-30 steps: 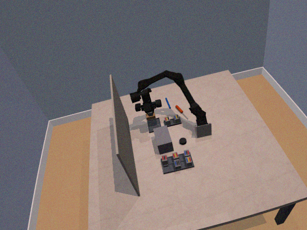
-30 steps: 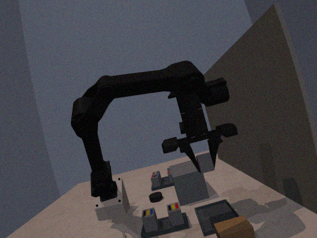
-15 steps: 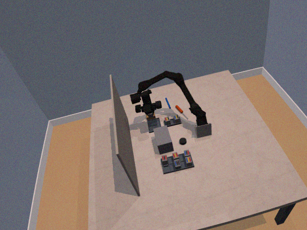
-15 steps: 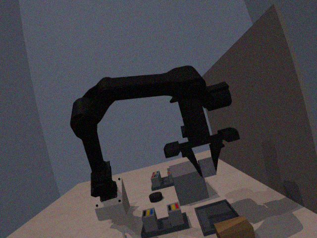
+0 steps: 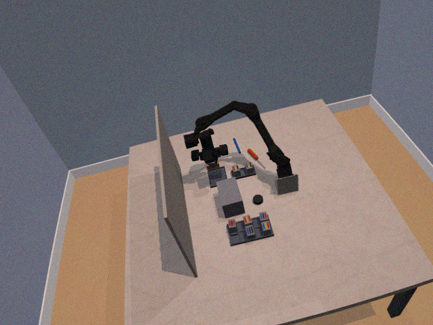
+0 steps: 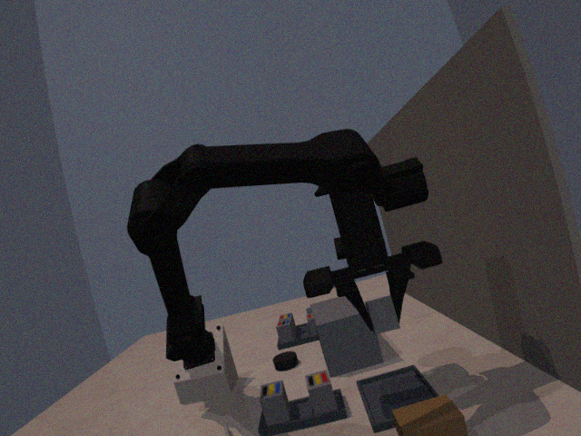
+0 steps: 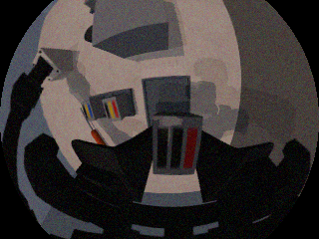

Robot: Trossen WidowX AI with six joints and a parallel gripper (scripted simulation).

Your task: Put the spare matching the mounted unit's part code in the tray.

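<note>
Now: gripper tip 100 mm above the dark tray and 10 mm past it. The rest, counted from my gripper tip: grey spare (30 mm above); rack (150 mm behind, 100 mm below, 20 mm to the left); brown box (100 mm to the right, 90 mm below).
</note>
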